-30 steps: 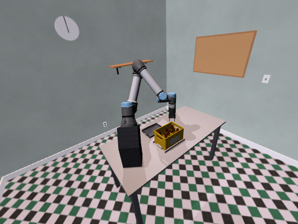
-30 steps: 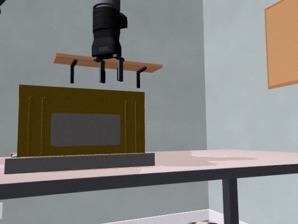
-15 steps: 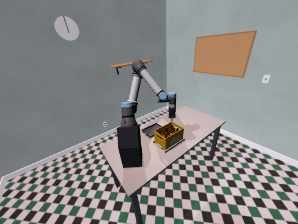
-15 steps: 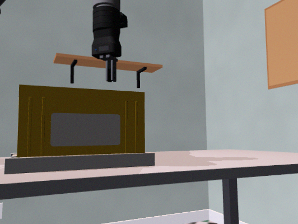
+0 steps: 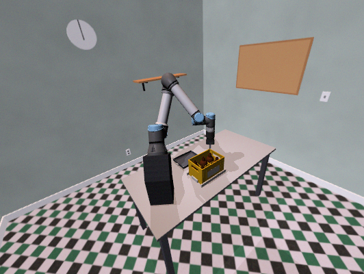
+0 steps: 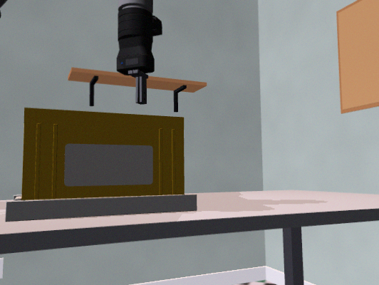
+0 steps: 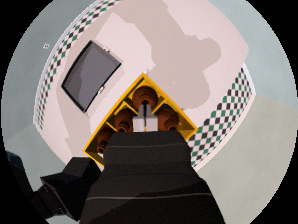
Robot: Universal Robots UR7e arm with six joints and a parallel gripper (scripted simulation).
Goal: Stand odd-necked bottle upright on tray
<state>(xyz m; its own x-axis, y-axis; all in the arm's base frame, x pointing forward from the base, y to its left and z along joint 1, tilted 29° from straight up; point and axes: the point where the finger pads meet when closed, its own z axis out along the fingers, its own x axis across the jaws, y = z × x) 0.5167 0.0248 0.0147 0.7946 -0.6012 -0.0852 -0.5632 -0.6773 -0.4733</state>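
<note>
Now: the crate 160 mm below my hand, 80 mm behind it and 60 mm to the right of it. The rest, counted from my hand: dark tray 230 mm below, 220 mm to the left, 130 mm behind; then brown bottle 150 mm below.
</note>
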